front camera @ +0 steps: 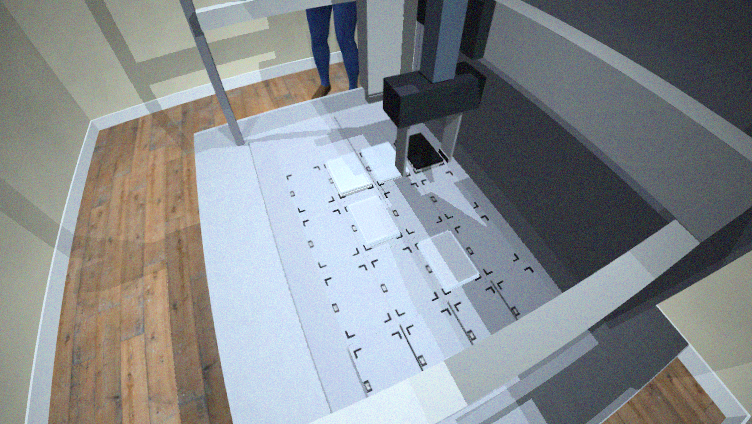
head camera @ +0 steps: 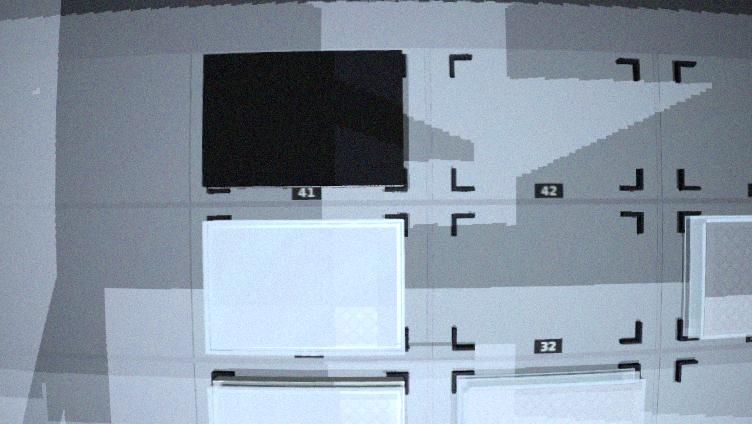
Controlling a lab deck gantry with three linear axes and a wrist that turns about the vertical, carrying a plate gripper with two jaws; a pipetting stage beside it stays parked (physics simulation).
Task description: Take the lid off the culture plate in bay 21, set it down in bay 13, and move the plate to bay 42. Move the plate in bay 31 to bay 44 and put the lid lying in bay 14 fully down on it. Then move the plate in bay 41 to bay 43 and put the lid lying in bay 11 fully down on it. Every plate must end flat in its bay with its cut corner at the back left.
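Seen in the pictures: gripper, between the fingertips: (front camera: 423, 163); robot's base, origin of its link: (front camera: 287, 177).
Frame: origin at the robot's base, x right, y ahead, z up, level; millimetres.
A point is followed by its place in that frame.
Note:
My gripper (front camera: 426, 167) @[z 157, x -260, y 240 mm] is open, its two jaws hanging on either side of and above the black plate (front camera: 423, 151) @[z 17, x -372, y 77 mm] (head camera: 302, 118) @[z 17, x -363, y 65 mm] in bay 41. The jaws do not show in the head view. A white plate (front camera: 381, 160) @[z 17, x -249, y 63 mm] (head camera: 303, 287) @[z 17, x -258, y 64 mm] lies in bay 31, partly behind a jaw in the front view. The pale culture plate (front camera: 348, 176) @[z 17, x -146, y 82 mm] (head camera: 308, 405) @[z 16, x -182, y 66 mm] is in bay 21, cut off at the bottom of the head view; its lid is hard to tell apart. I cannot make out a lid in bay 11 or bay 14. Cut corners are too unclear to tell.
A clear-white piece (front camera: 374, 221) @[z 15, x -150, y 239 mm] (head camera: 552, 402) @[z 14, x -179, y 225 mm] lies in bay 22 and another (front camera: 447, 258) @[z 14, x -254, y 392 mm] (head camera: 729, 279) @[z 14, x -256, y 351 mm] in bay 33. Black corner marks and the number label of bay 42 (head camera: 548, 190) @[z 0, x -318, y 228 mm] show. A pale frame beam (front camera: 568, 300) @[z 400, x -142, y 613 mm] crosses the front of the deck.

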